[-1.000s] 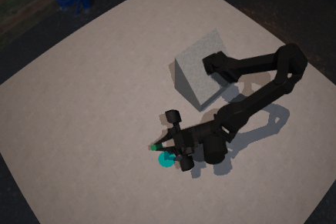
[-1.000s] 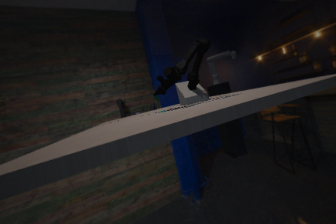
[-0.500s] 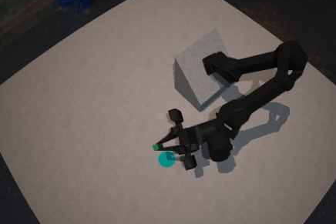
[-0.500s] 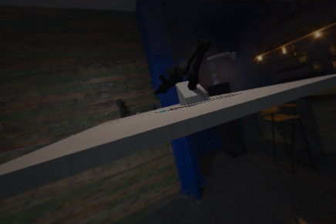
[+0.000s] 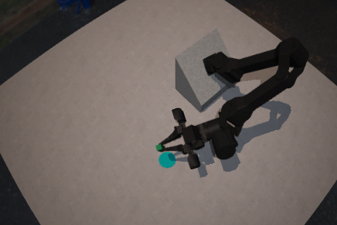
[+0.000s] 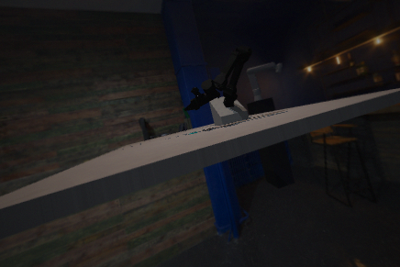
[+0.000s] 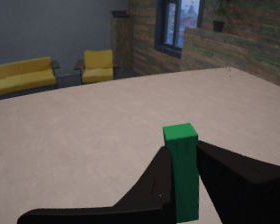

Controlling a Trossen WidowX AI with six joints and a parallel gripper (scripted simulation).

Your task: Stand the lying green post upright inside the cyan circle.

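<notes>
Right now my gripper tip is 20 mm past the cyan circle, 10 mm to the right of it and 140 mm above it. Also, from my gripper tip: green post (20 mm below).
</notes>
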